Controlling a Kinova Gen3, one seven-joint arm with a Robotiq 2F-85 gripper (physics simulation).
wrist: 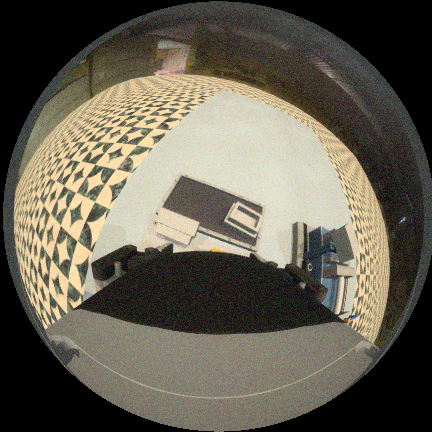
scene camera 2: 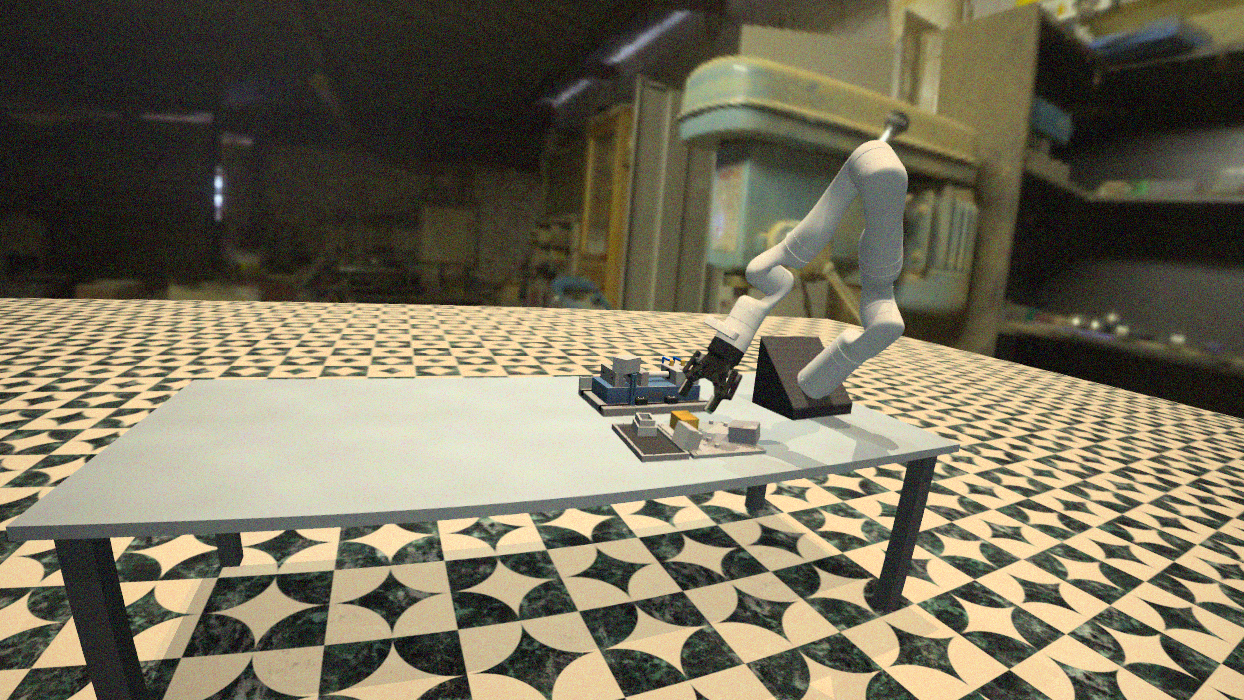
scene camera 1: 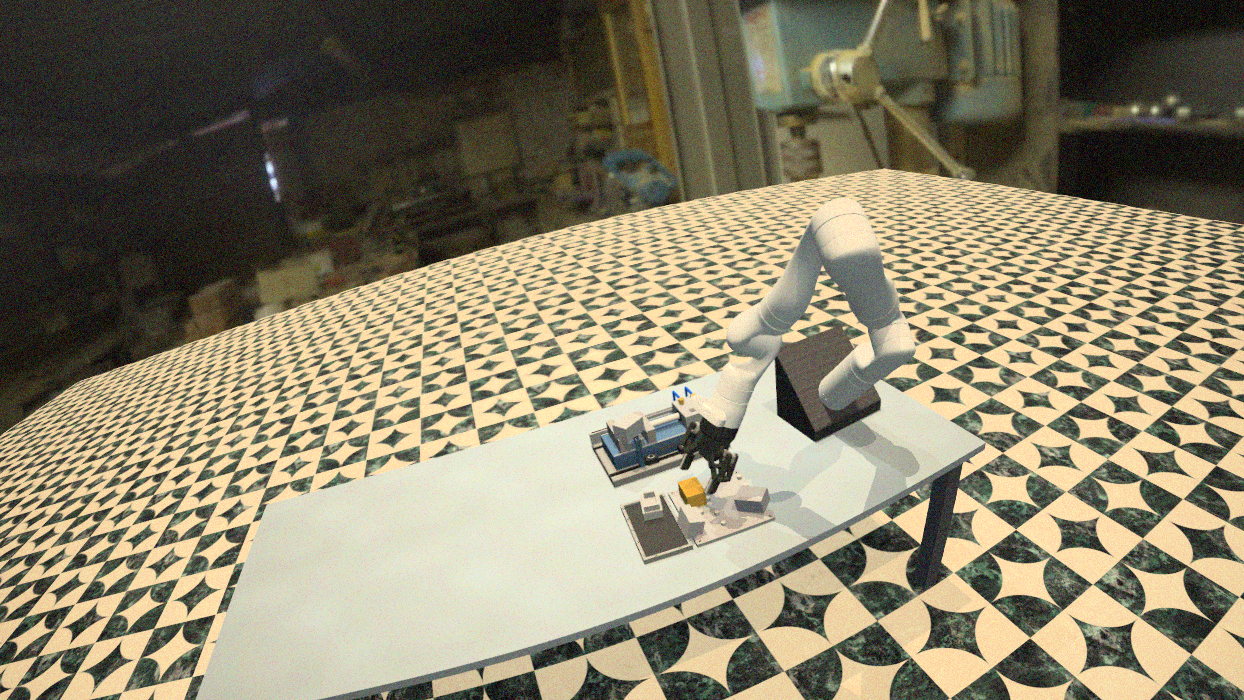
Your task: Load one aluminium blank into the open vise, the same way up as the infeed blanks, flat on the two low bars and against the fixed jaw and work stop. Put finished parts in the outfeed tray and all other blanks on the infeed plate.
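Frame: origin at the arm's base, x ahead, y left, z up, level; centimetres.
Where they show: gripper, fingertip midpoint: (scene camera 2: pixel 693 403) (scene camera 1: pixel 695 481); arm's base, link origin: (scene camera 2: pixel 811 384) (scene camera 1: pixel 834 393).
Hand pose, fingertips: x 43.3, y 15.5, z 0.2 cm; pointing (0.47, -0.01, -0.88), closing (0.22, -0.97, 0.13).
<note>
Things, the pixels of their top centre, and the offset from my fingertips. "spot": a spot on its surface instead.
- infeed plate, top centre: (scene camera 1: pixel 719 504) (scene camera 2: pixel 710 436) dx -4.3, dy +1.2, dz -7.2 cm
- orange block, top centre: (scene camera 1: pixel 691 486) (scene camera 2: pixel 684 415) dx +0.2, dy -3.2, dz -3.6 cm
- top, surface spot: (wrist: pixel 232 216) (scene camera 1: pixel 658 502) (scene camera 2: pixel 654 419) spot: dx +8.1, dy -1.6, dz -3.9 cm
- blue vise, top centre: (wrist: pixel 348 284) (scene camera 1: pixel 654 414) (scene camera 2: pixel 647 365) dx +0.6, dy -27.0, dz +1.9 cm
- tall grey block, top centre: (wrist: pixel 352 238) (scene camera 1: pixel 627 420) (scene camera 2: pixel 627 356) dx +7.9, dy -22.2, dz +5.2 cm
My gripper (scene camera 1: pixel 702 475) (scene camera 2: pixel 698 403) (wrist: pixel 210 257) is open and empty, above the infeed plate (scene camera 1: pixel 739 525) (scene camera 2: pixel 729 450). The plate carries one grey blank (scene camera 1: pixel 691 520) (scene camera 2: pixel 686 434) (wrist: pixel 175 227) by the tray side, another grey blank (scene camera 1: pixel 751 498) (scene camera 2: pixel 743 431) at the far right, and an orange block (scene camera 1: pixel 691 491) (scene camera 2: pixel 684 419) near my fingers; my gripper body hides most of it in the wrist view. The outfeed tray (scene camera 1: pixel 658 536) (scene camera 2: pixel 652 445) (wrist: pixel 195 197) is dark and holds a pale part with a pocket on top (scene camera 1: pixel 650 506) (scene camera 2: pixel 643 425) (wrist: pixel 232 216). The blue vise (scene camera 1: pixel 622 451) (scene camera 2: pixel 606 390) (wrist: pixel 316 245) stands behind; its seat is partly hidden.
The vise stands on a base with raised edges, and a tall grey block (scene camera 1: pixel 628 430) (scene camera 2: pixel 625 370) (wrist: pixel 342 242) rises from its left part. Small blue pieces (scene camera 1: pixel 682 394) stand at its right end. The dark wedge-shaped arm mount (scene camera 1: pixel 804 391) (scene camera 2: pixel 782 383) is to the right.
</note>
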